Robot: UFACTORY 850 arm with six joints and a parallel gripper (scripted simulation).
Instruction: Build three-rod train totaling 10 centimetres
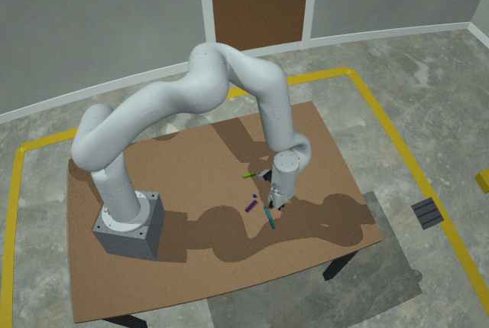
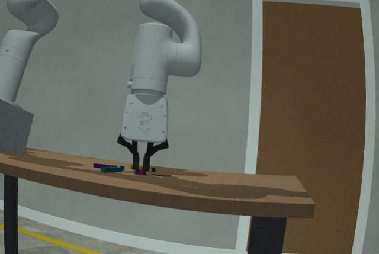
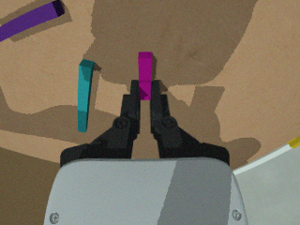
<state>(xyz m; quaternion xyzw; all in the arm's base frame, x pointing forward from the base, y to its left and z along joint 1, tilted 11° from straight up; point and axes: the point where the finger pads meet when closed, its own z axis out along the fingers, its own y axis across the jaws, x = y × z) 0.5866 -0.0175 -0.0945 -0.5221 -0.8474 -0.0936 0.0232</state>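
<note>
My hand is 110 mm past the purple rod, 30 mm to the right of it and 20 mm above it. Round my hand: lime rod: 170 mm to the left, 90 mm behind, 20 mm below; then turquoise rod: 50 mm behind, 40 mm to the right, 20 mm below.
</note>
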